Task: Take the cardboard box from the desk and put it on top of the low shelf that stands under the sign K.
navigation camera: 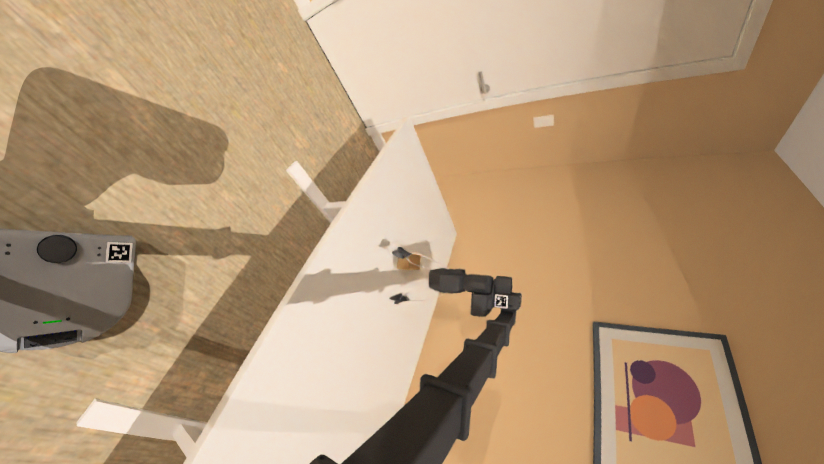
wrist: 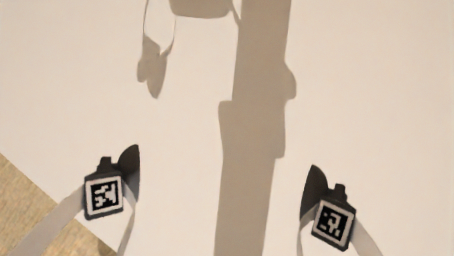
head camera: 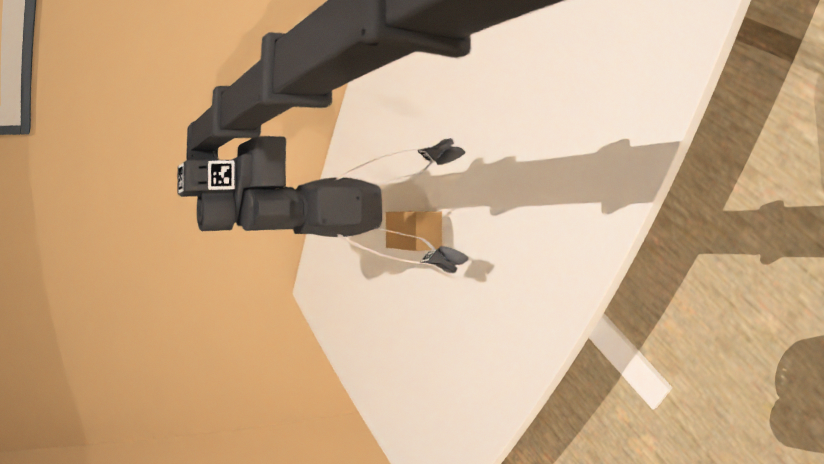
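Where they show: gripper, between the fingertips: (navigation camera: 392, 274) (wrist: 222, 174) (head camera: 463, 205); robot's base, origin of its link: (navigation camera: 58, 247).
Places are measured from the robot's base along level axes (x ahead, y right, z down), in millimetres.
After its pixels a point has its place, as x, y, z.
Note:
The cardboard box (head camera: 400, 231) {11, 866, -770} (navigation camera: 410, 263) {5, 832, -771} is small and brown. It sits near the back of the white desk (head camera: 518, 322) {143, 645, -720} (navigation camera: 340, 357) {-264, 540, -721} (wrist: 390, 75) {-203, 751, -720}, close to the corner by the wall. My gripper (head camera: 452, 205) {-21, 645, -816} (navigation camera: 399, 275) {-21, 645, -816} (wrist: 222, 174) {-21, 645, -816} is open, with its fingers wide apart and nothing between the tips. It hangs over the desk. In the head view the box lies between the gripper body and the fingertips, nearer the lower finger, whose strap crosses its edge. The box does not show in the wrist view. The low shelf and the sign K do not show in these views.
The orange wall (head camera: 172, 322) {235, 1562, -1050} (navigation camera: 518, 219) {262, 1581, -1066} runs behind the desk, with a framed picture (navigation camera: 663, 397) {-413, 1093, -1634} on it. A white door (navigation camera: 426, 63) {1124, 1152, -631} stands beyond the desk's end. The telescoping arm (head camera: 322, 54) {-89, 317, -1168} (navigation camera: 426, 403) {-83, 219, -1146} reaches over the desk. The robot's base (navigation camera: 74, 293) {-118, 40, -160} stands on the floor in front.

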